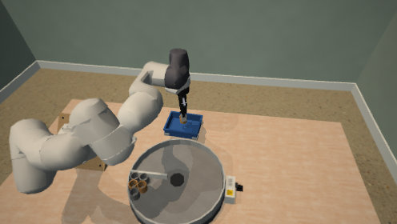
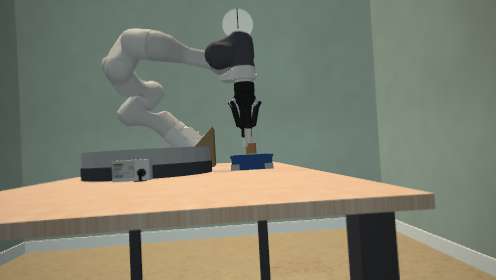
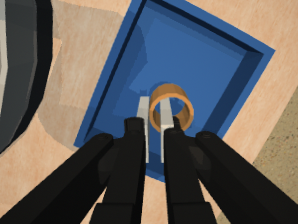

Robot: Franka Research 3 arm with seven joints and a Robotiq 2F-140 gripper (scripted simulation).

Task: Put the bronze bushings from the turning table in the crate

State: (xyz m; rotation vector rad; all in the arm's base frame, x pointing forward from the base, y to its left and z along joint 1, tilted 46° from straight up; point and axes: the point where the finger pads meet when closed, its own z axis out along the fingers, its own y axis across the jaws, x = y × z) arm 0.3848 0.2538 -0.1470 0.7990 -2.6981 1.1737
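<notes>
Now: hand 90 mm above the blue crate, 10 mm to the right of it and 10 mm past it. From my hand the other things lie so: grey turning table (340 mm to the right, 80 mm ahead, 60 mm below).
</notes>
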